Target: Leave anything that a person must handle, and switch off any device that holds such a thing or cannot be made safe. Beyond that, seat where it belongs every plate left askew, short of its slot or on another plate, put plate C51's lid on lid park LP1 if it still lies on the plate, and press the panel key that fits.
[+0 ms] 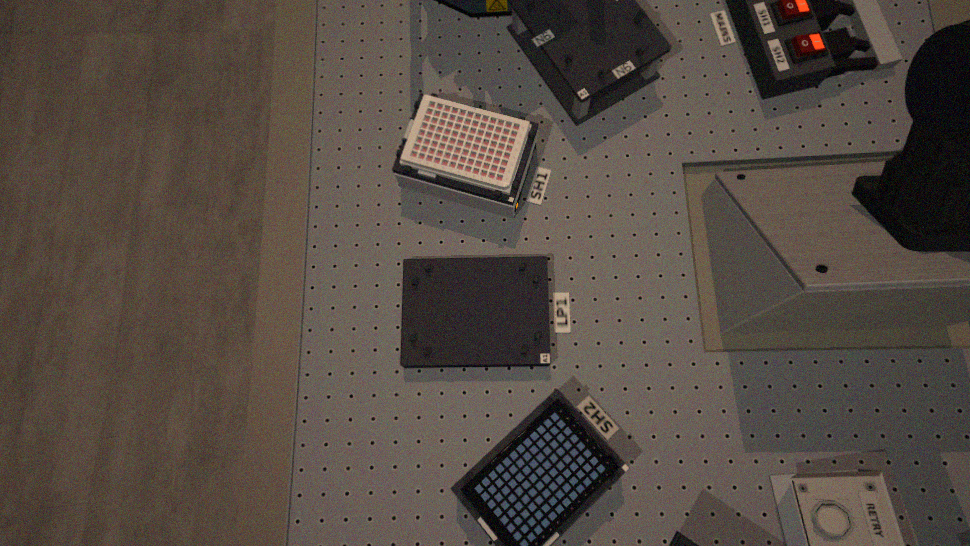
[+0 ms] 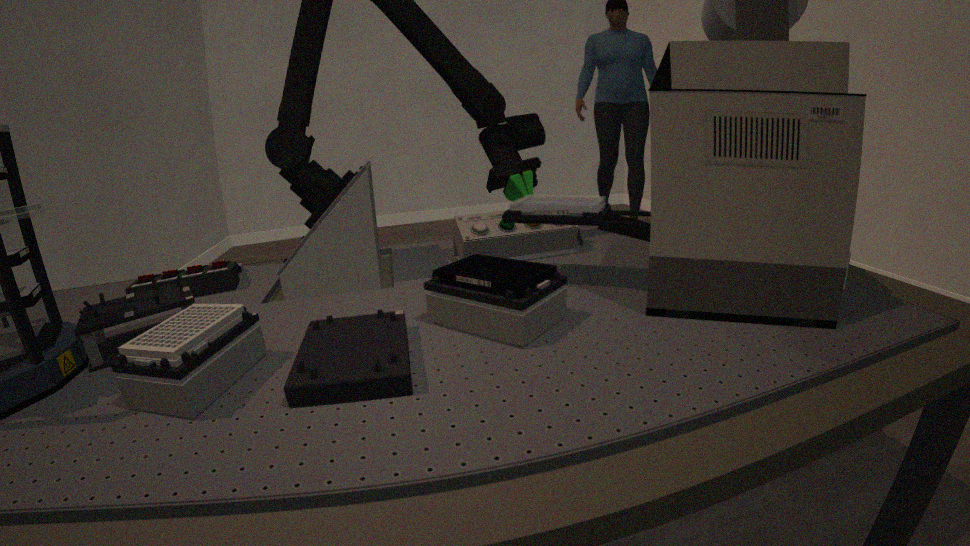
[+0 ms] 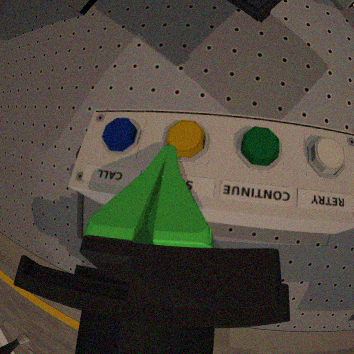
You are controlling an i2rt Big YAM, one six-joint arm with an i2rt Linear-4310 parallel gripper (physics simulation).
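Places are measured from the arm's base along level axes (x down, y ahead, z right), in metres.
Where they show: gripper, fingertip midpoint: (image 3: pixel 169 152); arm's base at its link origin: (image 1: pixel 930 217) (image 2: pixel 333 201).
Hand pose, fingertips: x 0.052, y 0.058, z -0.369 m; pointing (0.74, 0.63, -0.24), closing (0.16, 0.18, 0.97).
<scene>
Each offset is from my fingertips to the top centre of the thing. "spot": to the spot under its first point.
My gripper (image 2: pixel 520 197) (image 3: pixel 169 152) is shut and empty, its green tips over the near edge of the yellow key {spot: dz +0.008, dx +0.007, dy +0.012 m} (image 3: pixel 188 136) on the key panel {dz +0.033, dx -0.007, dy -0.009 m} (image 2: pixel 515 242) (image 3: pixel 220 172); contact cannot be told. The blue CALL key {dz -0.044, dx +0.002, dy +0.003 m} (image 3: pixel 119 134), green CONTINUE key {dz +0.055, dx +0.002, dy +0.016 m} (image 3: pixel 260 146) and white RETRY key {dz +0.105, dx +0.002, dy +0.023 m} (image 3: pixel 329 153) stand beside it. A white plate {dz +0.477, dx +0.008, dy +0.368 m} (image 1: pixel 468 141) (image 2: pixel 183 330) rests on SH1, standing proud of its black nest. A black plate with blue wells {dz +0.125, dx +0.008, dy +0.283 m} (image 1: pixel 543 474) (image 2: pixel 495 272) lies on SH2. Lid park LP1 {dz +0.296, dx +0.043, dy +0.354 m} (image 1: pixel 475 312) (image 2: pixel 352 352) bears no lid. The SH1 switch {spot: dz +0.649, dx +0.026, dy +0.003 m} (image 1: pixel 792 8) and SH2 switch {spot: dz +0.603, dx +0.027, dy -0.012 m} (image 1: pixel 809 44) glow orange. C51 cannot be identified.
The dark nest N6 {dz +0.633, dx +0.001, dy +0.234 m} (image 1: pixel 597 47) stands near the blue base {spot: dz +0.692, dx +0.043, dy +0.388 m} (image 2: pixel 33 373) of a rack. A pale plate {dz +0.003, dx -0.051, dy +0.163 m} (image 2: pixel 560 203) rests on a black arm (image 2: pixel 624 223) by the panel. A tall white device {spot: dz -0.158, dx -0.079, dy +0.390 m} (image 2: pixel 750 196) stands right. A person (image 2: pixel 619 71) stands behind the table.
</scene>
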